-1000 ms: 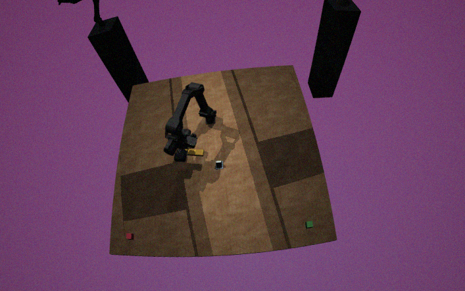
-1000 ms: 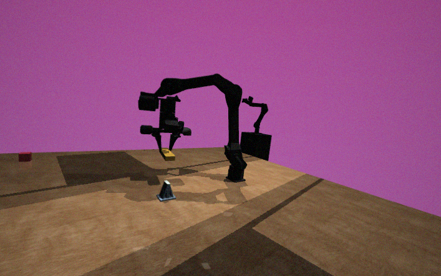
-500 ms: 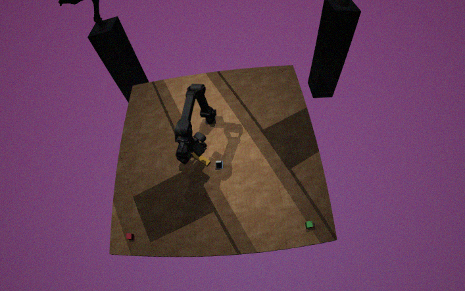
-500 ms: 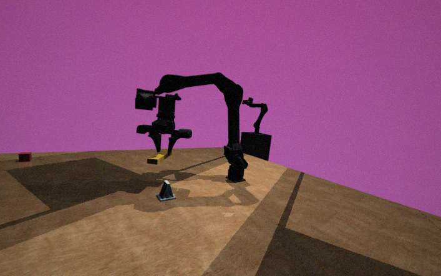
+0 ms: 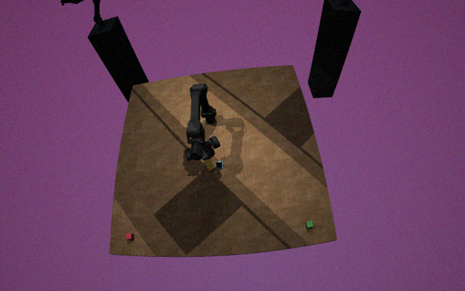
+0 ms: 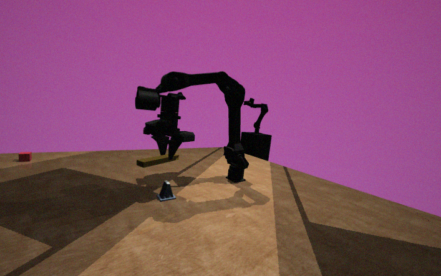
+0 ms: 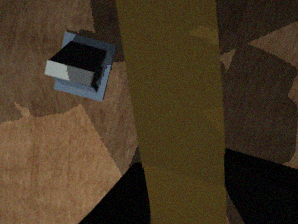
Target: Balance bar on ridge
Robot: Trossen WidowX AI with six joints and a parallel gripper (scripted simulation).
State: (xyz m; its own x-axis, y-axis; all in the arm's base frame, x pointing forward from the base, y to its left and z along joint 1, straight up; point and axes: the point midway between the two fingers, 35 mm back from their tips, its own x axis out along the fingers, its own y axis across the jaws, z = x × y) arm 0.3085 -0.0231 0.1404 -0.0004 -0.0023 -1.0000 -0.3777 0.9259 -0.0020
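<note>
My gripper tip is now 3 cm short of the yellow bar and 1 cm to the right of it. Round my gripper tip: green cube: 43 cm ahead, 52 cm to the left, 9 cm below; then dark blue ridge: 2 cm ahead, 7 cm to the left, 8 cm below; then red cube: 43 cm ahead, 48 cm to the right, 9 cm below.
</note>
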